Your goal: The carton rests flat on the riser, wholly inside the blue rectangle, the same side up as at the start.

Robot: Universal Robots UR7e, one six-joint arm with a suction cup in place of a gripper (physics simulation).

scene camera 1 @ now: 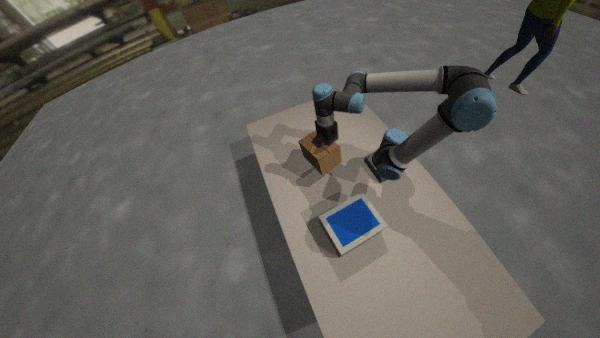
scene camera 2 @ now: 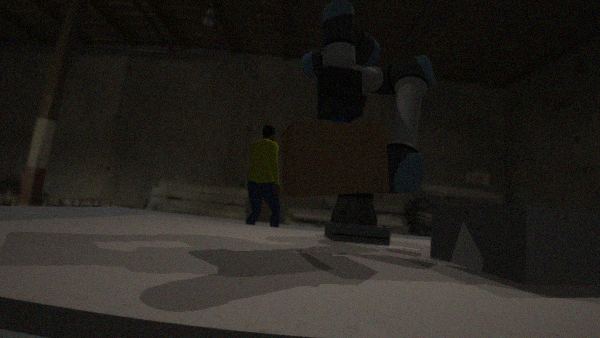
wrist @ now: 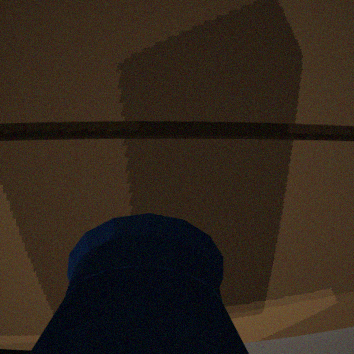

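Where they show: end effector, tool point: [wrist: 143, 246]; arm's base, origin of the base link: [scene camera 2: 353, 224].
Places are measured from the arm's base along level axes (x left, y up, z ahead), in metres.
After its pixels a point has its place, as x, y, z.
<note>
The brown carton [scene camera 1: 322, 158] {-0.124, 0.203, 0.361} [scene camera 2: 335, 159] {-0.219, 0.127, 0.381} [wrist: 210, 180] {-0.192, 0.204, 0.311} hangs in the air under my gripper [scene camera 1: 325, 144] [scene camera 2: 341, 120] [wrist: 146, 245], whose blue suction cup is on its top face. In the scene camera 2 view there is a gap between the carton's underside and the table. In the wrist view a dark strip runs across the carton's top. The riser [scene camera 1: 342, 250] {0.238, 0.070, 0.526} [scene camera 2: 480, 245] {0.062, -0.004, 0.427} stands on the table, apart from the carton, with the blue rectangle [scene camera 1: 353, 222] {0.171, 0.070, 0.408} on its top. The blue rectangle does not show in the scene camera 2 view.
The arm's base [scene camera 1: 382, 167] [scene camera 2: 357, 232] {-0.023, -0.020, 0.082} stands on the table [scene camera 1: 400, 290] {0.532, -0.050, 0.409} [scene camera 2: 250, 315] {-0.360, -0.050, 0.606} beside the carton and the riser. A person in a yellow top [scene camera 1: 537, 35] [scene camera 2: 264, 165] stands on the floor beyond the table.
</note>
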